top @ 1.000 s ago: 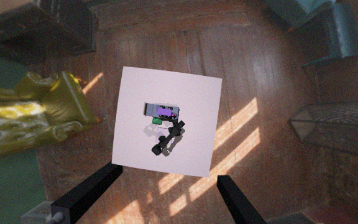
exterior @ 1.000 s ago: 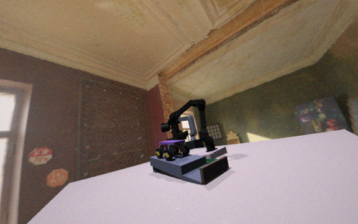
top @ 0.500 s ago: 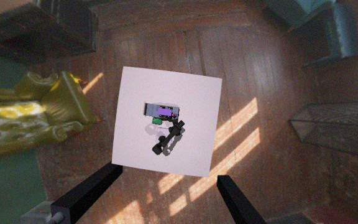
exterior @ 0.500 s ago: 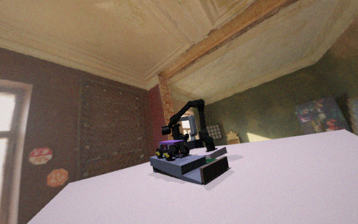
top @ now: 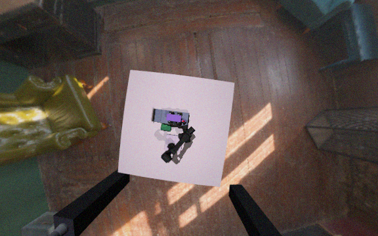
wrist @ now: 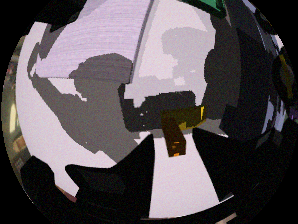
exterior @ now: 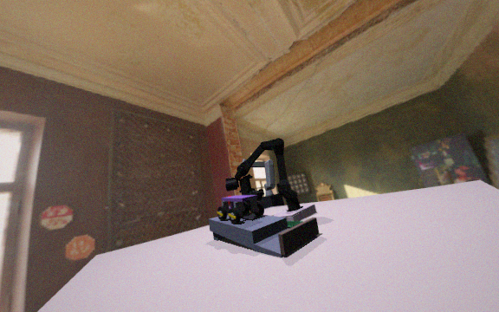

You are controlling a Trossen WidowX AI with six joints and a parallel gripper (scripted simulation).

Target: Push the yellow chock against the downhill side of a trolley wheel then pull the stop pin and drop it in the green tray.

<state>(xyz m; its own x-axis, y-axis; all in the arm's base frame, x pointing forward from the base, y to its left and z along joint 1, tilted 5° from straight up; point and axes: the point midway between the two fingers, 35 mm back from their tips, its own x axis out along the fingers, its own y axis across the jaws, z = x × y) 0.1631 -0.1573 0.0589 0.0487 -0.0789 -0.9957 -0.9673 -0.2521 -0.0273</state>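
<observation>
My gripper tip is 2 cm short of the yellow chock, 2 cm above it and 1 cm to the right of it. From my gripper tip the other things lie so: purple-topped trolley: 16 cm ahead, 13 cm to the left, 7 cm above; then green tray: 24 cm to the left, 5 cm below, 5 cm ahead; then red stop pin: 14 cm ahead, 9 cm above, 3 cm to the left.
</observation>
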